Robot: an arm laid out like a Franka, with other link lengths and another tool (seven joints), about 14 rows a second.
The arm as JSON. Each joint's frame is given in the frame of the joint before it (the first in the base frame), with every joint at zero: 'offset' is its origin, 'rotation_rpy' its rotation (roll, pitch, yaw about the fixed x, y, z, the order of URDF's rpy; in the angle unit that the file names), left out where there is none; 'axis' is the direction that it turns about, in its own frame. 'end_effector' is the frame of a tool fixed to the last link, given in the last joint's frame.
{
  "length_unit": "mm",
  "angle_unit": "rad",
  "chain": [
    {
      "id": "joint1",
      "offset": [
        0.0,
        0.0,
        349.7
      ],
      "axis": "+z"
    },
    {
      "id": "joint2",
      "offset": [
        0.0,
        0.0,
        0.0
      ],
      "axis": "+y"
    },
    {
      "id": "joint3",
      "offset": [
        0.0,
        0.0,
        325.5
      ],
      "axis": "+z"
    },
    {
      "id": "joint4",
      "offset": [
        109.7,
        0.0,
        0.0
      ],
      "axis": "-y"
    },
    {
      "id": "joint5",
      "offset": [
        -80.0,
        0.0,
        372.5
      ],
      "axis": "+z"
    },
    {
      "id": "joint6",
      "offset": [
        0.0,
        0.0,
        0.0
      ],
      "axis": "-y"
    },
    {
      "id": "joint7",
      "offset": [
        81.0,
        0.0,
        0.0
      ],
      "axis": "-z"
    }
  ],
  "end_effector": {
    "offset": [
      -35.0,
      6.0,
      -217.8
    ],
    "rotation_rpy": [
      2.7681,
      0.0,
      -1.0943
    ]
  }
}
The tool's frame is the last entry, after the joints.
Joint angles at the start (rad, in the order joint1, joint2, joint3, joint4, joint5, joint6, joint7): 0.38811 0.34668 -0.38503 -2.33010 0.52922 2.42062 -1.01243
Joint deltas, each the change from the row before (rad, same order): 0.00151 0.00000 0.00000 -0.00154 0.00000 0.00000 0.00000; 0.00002 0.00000 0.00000 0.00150 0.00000 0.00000 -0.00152; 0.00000 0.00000 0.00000 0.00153 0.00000 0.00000 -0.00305; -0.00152 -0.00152 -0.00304 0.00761 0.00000 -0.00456 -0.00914; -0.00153 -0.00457 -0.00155 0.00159 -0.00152 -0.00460 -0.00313; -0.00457 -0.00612 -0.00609 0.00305 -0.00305 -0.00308 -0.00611; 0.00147 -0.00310 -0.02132 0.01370 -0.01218 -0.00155 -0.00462; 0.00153 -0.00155 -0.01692 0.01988 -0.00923 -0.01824 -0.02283; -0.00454 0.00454 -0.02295 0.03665 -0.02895 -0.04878 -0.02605; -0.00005 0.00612 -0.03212 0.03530 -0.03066 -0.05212 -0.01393
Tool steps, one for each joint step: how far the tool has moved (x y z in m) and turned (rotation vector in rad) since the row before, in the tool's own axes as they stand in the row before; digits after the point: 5 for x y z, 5 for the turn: -0.00089 -0.00032 0.00055 -0.00105 -0.00099 -0.00140; 0.00058 -0.00025 -0.00060 0.00067 0.00190 -0.00145; 0.00064 -0.00022 -0.00060 0.00068 0.00248 -0.00285; 0.00319 0.00066 -0.00343 0.00453 0.00658 -0.00577; 0.00066 0.00094 -0.00247 0.00313 0.00147 -0.00268; 0.00346 0.00415 -0.00370 0.00467 0.00611 0.00147; 0.01005 0.00803 -0.00688 -0.00065 0.01892 0.00681; 0.00800 0.00519 -0.00749 0.00134 0.01379 -0.01852; 0.01007 0.01100 -0.00871 -0.01137 0.00198 -0.03348; 0.00856 0.01511 -0.00751 -0.01721 -0.00709 -0.01852
